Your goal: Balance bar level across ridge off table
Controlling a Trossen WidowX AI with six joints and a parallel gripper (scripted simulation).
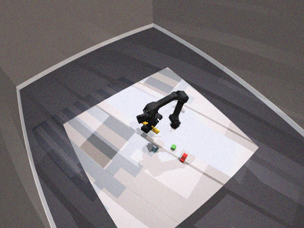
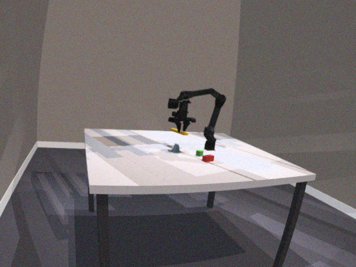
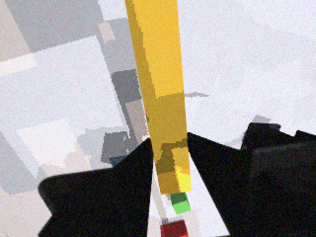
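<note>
Now: the yellow bar 10 mm ahead of my gripper tip and 30 mm to the right of it. Also, from my gripper tip: red block 60 mm behind, 320 mm to the left, 90 mm below; then green cube 60 mm behind, 200 mm to the left, 90 mm below.
</note>
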